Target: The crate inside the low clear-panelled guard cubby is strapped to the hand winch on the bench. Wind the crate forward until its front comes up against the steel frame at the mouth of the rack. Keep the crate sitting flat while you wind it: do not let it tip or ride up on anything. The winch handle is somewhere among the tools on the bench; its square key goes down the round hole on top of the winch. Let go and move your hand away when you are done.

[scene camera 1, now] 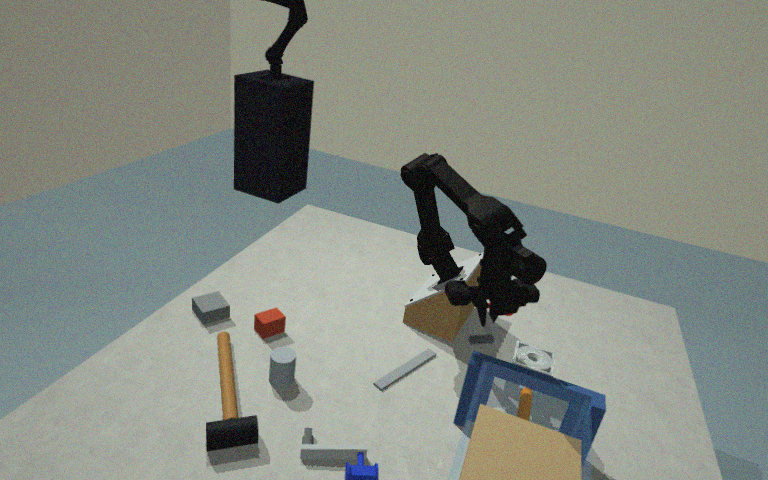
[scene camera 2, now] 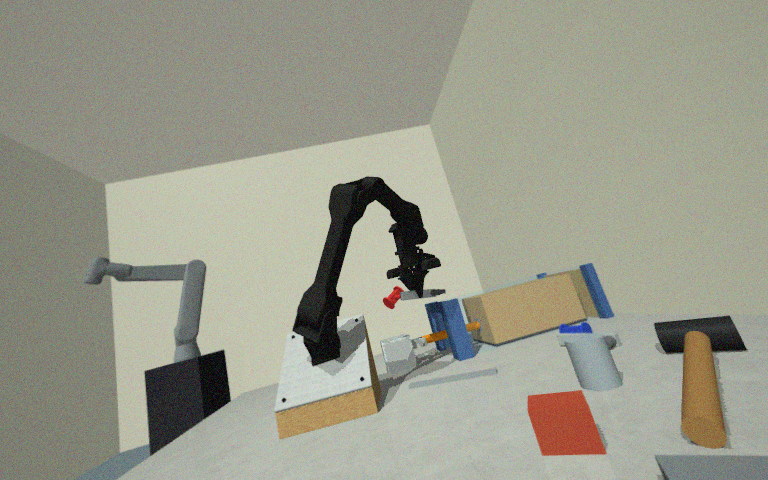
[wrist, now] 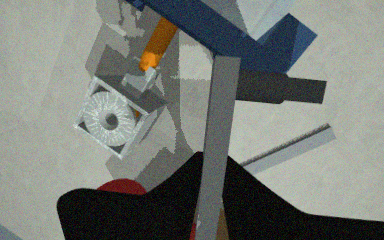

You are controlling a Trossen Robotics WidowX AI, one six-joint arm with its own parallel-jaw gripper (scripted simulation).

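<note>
You'd see the gripper (scene camera 1: 486, 325) (scene camera 2: 419, 298) (wrist: 211, 158) here. There's a hammer (scene camera 1: 232, 431) (scene camera 2: 702, 421) as well, though in the wrist view the hammer is out of frame. Scene camera 1 has a flat grey bar (scene camera 1: 407, 367) and also a grey block (scene camera 1: 211, 307), and that grey block is out of frame in the wrist view. Then there's a red block (scene camera 2: 563, 424), plus a blue steel frame (scene camera 2: 444, 307).
</note>
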